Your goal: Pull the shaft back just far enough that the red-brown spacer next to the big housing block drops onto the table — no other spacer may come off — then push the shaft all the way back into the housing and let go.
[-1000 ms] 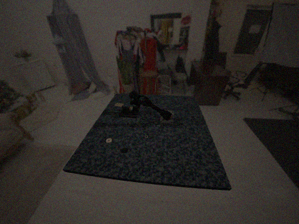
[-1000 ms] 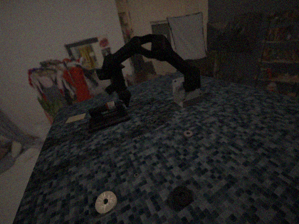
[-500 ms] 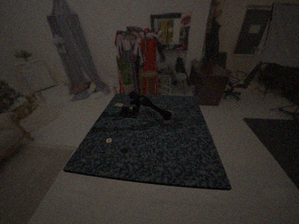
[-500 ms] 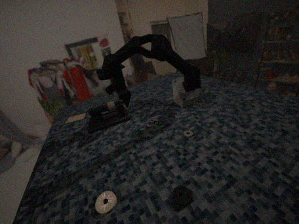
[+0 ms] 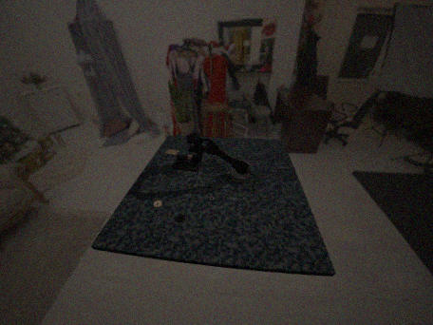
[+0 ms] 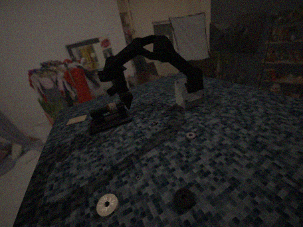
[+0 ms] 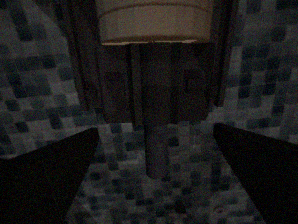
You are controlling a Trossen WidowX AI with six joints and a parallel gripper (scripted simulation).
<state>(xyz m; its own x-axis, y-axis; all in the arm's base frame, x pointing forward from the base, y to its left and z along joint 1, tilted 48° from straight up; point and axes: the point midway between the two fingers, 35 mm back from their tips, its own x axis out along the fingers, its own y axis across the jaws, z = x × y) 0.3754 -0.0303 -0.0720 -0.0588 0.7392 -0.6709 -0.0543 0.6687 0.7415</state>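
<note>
My gripper tip is now 50 mm short of the shaft and 20 mm below it. Round my gripper tip: tan card (340 mm ahead, 150 mm to the right, 60 mm below); red-brown spacer (100 mm ahead, 10 mm to the left, 20 mm above); pale spacer (70 mm ahead, 20 mm above).
</note>
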